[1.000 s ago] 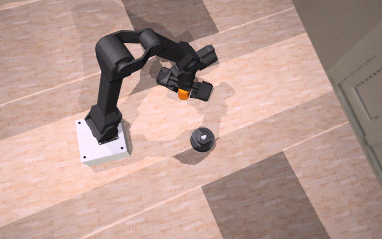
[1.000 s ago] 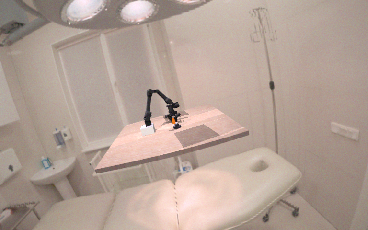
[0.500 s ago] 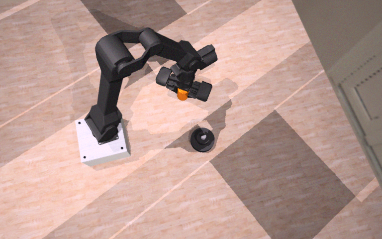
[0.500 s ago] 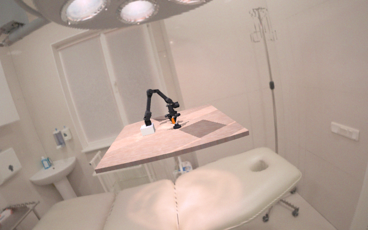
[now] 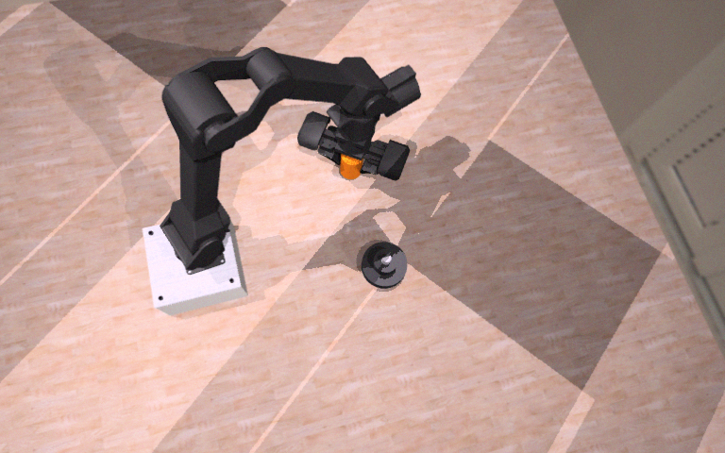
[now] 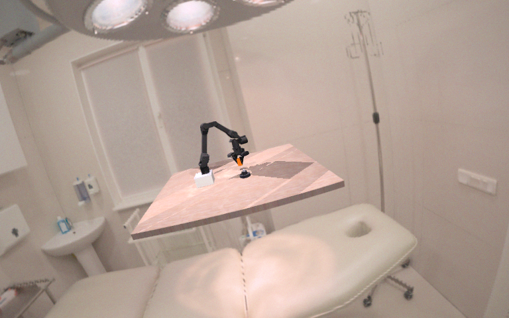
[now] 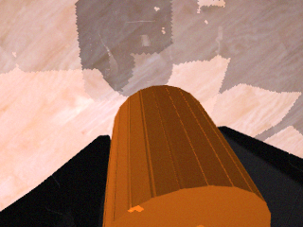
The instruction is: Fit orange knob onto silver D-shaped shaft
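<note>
My gripper tip is now 190 mm to the left of the round pedestal and 30 mm above it. The rest, counted from my gripper tip: orange knob 30 mm above.
</note>
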